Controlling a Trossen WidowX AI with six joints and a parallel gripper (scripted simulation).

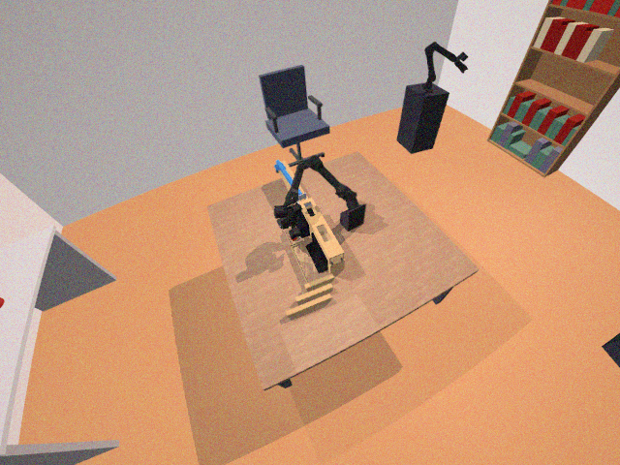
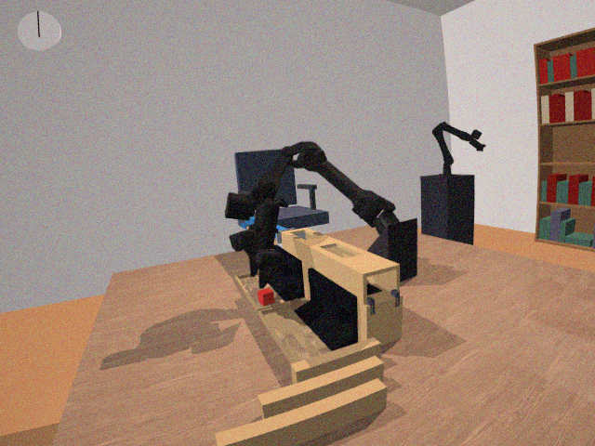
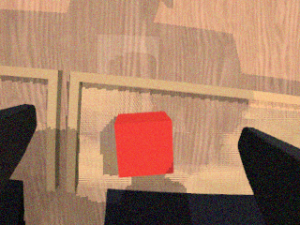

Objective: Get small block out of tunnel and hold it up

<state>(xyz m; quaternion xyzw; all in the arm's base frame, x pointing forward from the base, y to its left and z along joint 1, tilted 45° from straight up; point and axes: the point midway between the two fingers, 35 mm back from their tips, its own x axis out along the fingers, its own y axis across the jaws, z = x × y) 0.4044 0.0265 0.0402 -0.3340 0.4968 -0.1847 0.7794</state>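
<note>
My gripper tip is now 5 cm above the small red block, 2 cm past it and 1 cm to the left of it. Also, from my gripper tip: tan covered tunnel 16 cm to the right, 13 cm behind.
</note>
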